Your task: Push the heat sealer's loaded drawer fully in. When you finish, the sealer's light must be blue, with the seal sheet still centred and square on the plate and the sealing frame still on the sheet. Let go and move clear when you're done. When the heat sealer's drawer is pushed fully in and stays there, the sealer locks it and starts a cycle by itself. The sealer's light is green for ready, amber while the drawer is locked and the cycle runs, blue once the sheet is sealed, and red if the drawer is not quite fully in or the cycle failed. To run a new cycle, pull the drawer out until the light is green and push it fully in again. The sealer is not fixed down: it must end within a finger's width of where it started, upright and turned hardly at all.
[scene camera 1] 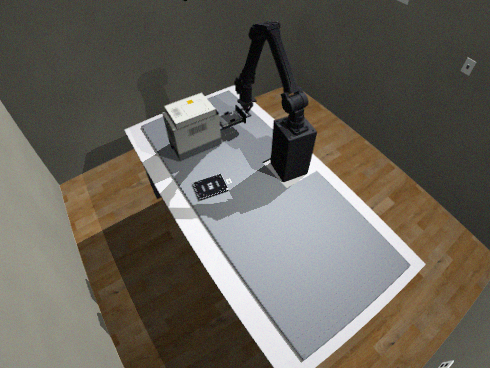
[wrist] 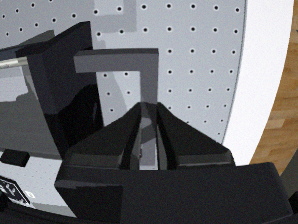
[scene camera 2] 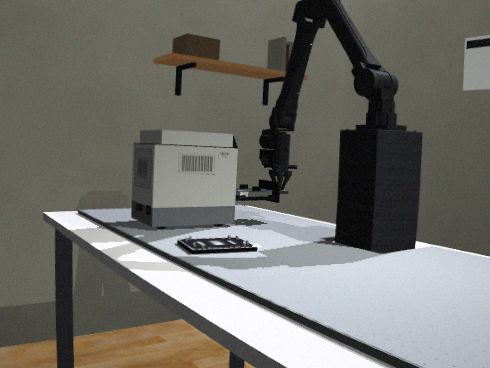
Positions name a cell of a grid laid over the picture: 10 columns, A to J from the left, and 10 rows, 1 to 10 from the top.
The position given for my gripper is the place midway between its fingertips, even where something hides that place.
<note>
In view: my gripper (wrist: F5) and a heat sealer (scene camera 2: D5).
The heat sealer also shows in scene camera 1 (scene camera 1: E4).
</note>
